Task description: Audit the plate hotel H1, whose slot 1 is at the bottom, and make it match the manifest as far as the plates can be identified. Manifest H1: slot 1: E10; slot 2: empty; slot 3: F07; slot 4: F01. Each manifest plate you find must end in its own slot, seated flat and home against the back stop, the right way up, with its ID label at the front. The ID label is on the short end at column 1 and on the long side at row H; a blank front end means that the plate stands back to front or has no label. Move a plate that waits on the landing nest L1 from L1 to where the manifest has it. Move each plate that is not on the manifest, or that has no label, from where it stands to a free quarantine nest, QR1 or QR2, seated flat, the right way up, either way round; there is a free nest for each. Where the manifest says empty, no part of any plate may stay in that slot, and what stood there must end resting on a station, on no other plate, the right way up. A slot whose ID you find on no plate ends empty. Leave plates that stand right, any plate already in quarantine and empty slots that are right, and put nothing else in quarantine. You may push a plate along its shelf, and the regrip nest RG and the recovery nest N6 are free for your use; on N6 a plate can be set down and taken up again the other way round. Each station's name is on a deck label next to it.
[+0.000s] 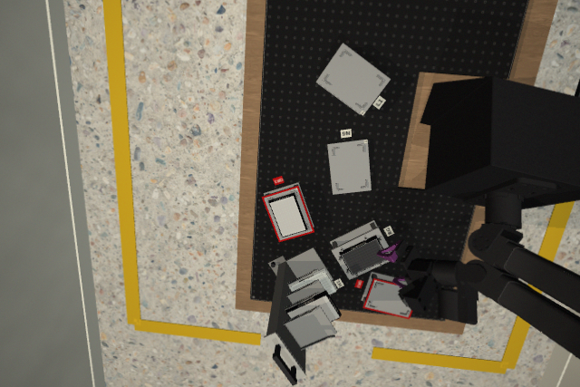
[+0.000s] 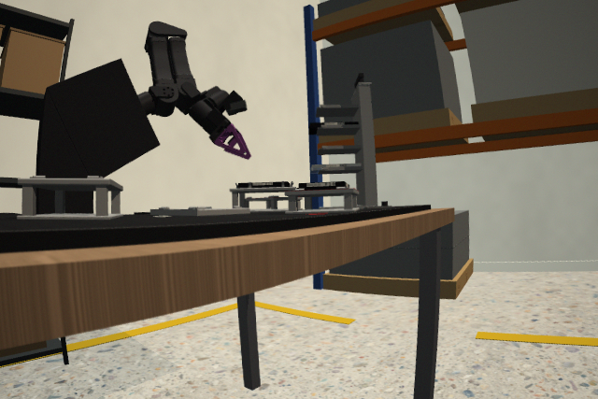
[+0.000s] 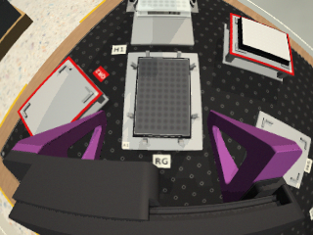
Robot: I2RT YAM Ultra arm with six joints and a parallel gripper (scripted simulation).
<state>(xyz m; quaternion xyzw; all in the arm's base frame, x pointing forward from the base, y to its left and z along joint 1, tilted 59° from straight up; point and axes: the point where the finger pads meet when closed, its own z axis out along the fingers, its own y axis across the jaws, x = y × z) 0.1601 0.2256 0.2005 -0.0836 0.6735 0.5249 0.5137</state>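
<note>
Now: hand 5 cm short of the regrip nest RG, 3 cm to the right of it and 10 cm above it. Round my hand: quarantine nest QR2: 9 cm behind, 18 cm to the left, 12 cm below; then H1 deck label: 8 cm ahead, 19 cm to the left, 15 cm below; then white well plate: 19 cm ahead, 15 cm to the left, 5 cm below.
</note>
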